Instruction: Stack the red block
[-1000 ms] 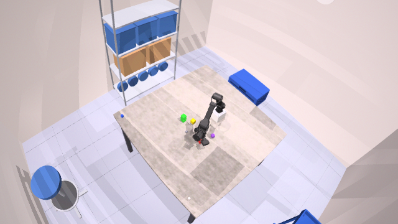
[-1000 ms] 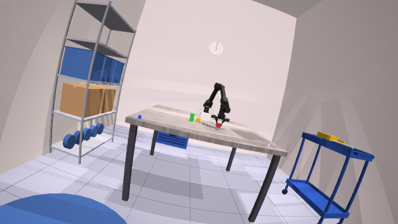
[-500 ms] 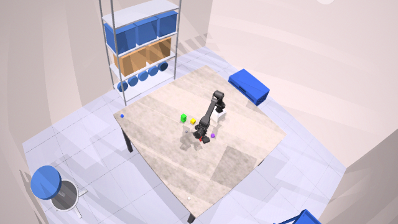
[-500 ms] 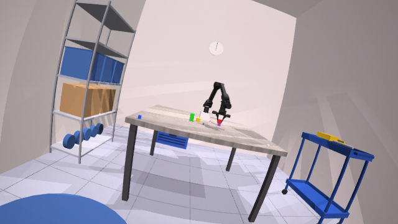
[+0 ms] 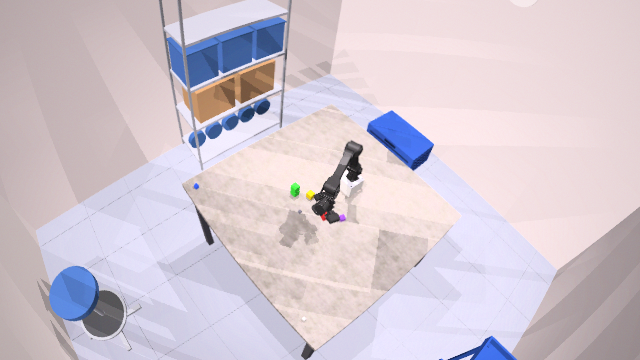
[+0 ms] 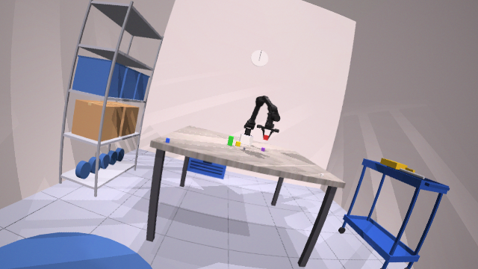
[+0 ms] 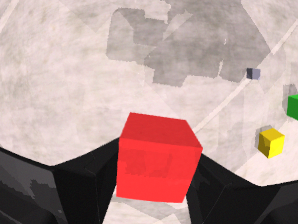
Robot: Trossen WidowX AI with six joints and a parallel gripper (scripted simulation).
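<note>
The yellow block is 60 mm behind my gripper tip, 220 mm to the right of it and 100 mm below it. Also, from my gripper tip: red block (10 mm above); then small blue block (540 mm ahead, 610 mm to the right, 110 mm below); then purple block (130 mm behind, 10 mm to the left, 110 mm below).
</note>
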